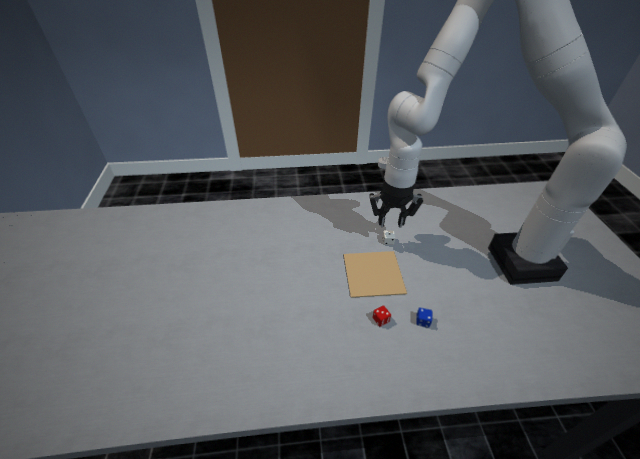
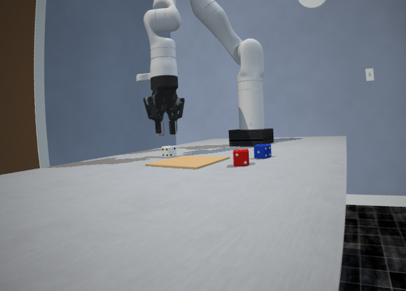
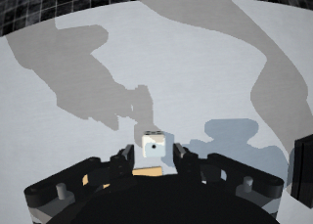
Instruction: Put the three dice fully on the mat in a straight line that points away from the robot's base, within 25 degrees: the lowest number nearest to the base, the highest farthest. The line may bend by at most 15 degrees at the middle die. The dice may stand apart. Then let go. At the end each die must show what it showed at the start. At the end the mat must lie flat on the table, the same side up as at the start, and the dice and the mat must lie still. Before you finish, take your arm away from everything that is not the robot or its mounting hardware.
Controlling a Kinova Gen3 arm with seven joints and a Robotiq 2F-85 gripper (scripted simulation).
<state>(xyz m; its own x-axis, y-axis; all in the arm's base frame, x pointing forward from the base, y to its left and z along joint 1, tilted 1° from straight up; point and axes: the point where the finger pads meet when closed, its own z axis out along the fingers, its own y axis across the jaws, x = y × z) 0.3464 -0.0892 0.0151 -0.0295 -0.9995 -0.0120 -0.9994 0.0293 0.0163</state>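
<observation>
My gripper is now 60 mm above the white die. The rest, counted from my hand: tan mat: 120 mm to the left, 80 mm below, 60 mm ahead; then blue die: 260 mm to the left, 60 mm below, 40 mm behind; then red die: 250 mm to the left, 60 mm below, 60 mm ahead.
</observation>
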